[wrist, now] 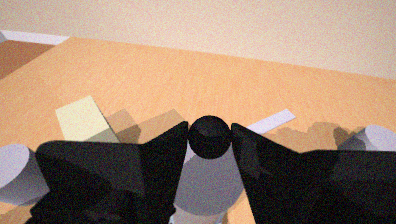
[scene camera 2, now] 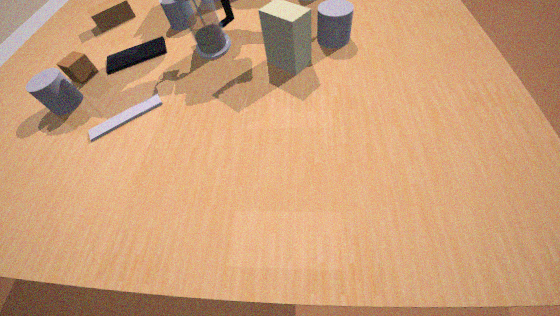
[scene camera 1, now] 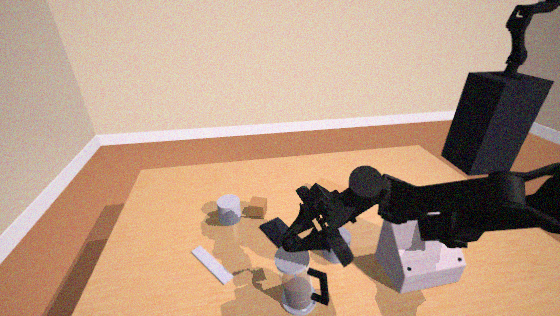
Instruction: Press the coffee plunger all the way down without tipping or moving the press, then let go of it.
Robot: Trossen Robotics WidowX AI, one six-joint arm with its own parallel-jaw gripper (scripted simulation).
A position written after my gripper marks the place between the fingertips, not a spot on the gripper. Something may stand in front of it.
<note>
I see my gripper (scene camera 1: 286, 244), a white bar (scene camera 2: 98, 131), a black slab (scene camera 2: 129, 57), a brown cube (scene camera 2: 77, 66) and a pale box (wrist: 82, 120).
My gripper also shows in the wrist view (wrist: 209, 127). The wrist view does not show the black slab: it is out of frame. The wrist view does not show the brown cube: it is out of frame.
</note>
